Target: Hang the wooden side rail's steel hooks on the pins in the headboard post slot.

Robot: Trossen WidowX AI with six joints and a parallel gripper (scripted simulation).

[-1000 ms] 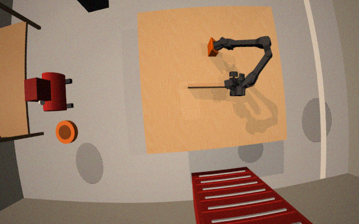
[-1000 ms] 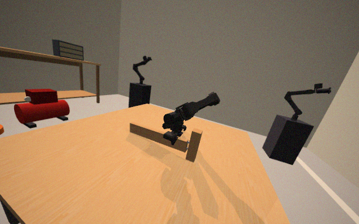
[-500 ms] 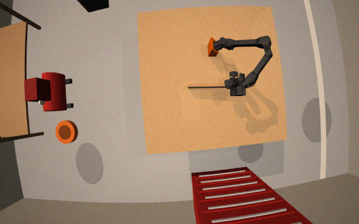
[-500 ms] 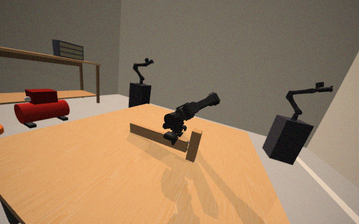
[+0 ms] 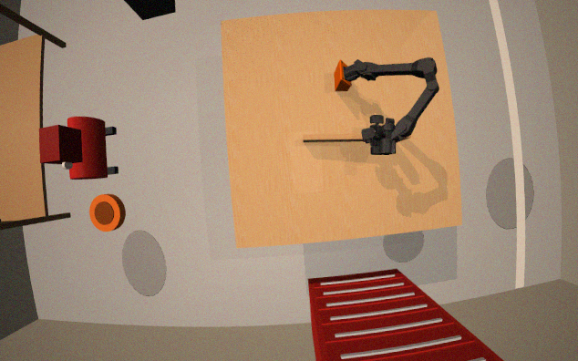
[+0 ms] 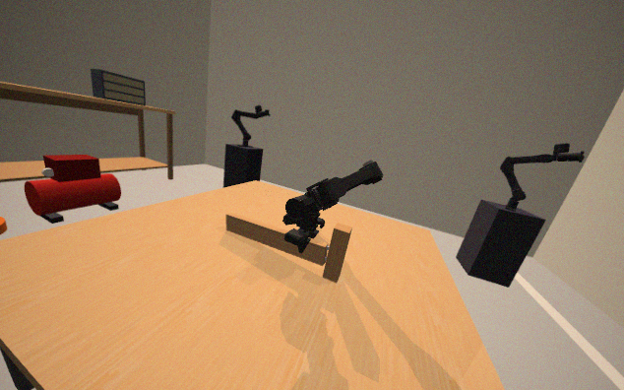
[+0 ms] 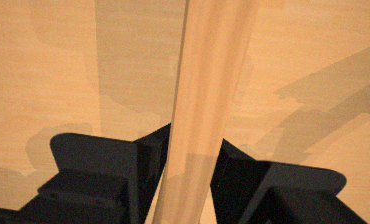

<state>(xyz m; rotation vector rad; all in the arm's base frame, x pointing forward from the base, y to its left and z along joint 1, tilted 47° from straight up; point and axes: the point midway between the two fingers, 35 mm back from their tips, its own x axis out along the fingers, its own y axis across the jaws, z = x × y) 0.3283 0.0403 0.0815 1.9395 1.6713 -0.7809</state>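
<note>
Now: the headboard post 110 mm to the left of my gripper tip, 40 mm above it and 10 mm ahead of it.
</note>
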